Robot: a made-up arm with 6 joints.
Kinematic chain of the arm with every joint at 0, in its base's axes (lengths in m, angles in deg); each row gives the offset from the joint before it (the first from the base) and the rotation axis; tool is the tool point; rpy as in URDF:
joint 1: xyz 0 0 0.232 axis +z
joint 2: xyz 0 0 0 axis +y
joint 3: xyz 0.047 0 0.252 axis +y
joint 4: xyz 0.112 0 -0.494 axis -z
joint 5: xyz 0 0 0 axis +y
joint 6: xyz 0.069 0 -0.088 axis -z
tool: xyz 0 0 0 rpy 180 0 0
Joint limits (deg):
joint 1: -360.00..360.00
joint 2: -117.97..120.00
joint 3: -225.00..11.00
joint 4: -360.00..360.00
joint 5: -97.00..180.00
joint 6: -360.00..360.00
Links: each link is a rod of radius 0.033 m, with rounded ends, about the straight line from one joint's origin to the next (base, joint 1, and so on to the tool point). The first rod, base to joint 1, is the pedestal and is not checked.
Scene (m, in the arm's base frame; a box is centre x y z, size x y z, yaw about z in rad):
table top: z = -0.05
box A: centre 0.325 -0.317 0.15 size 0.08 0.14 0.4 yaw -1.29
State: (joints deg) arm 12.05 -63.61 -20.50 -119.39 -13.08 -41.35
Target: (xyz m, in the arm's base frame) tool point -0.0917 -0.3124 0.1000
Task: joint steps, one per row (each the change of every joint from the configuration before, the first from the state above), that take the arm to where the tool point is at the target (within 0.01 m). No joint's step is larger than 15 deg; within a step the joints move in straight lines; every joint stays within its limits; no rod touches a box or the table.
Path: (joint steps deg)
1: -14.42 -12.99 10.50 -10.07 -6.65 -5.95
2: -14.41 -12.99 10.50 -10.06 -6.65 -5.95
3: -14.42 -12.98 10.50 -10.07 -6.65 -5.94
4: -13.69 8.19 -1.41 1.70 6.37 2.97
5: -13.69 8.19 -1.41 1.69 6.36 2.97
6: -13.69 8.19 -1.40 1.69 6.36 2.98
7: -13.69 8.19 -1.41 1.70 6.37 2.97
8: -13.69 8.19 -1.41 1.69 6.36 2.98
9: -13.69 8.19 -1.41 1.70 6.36 2.97

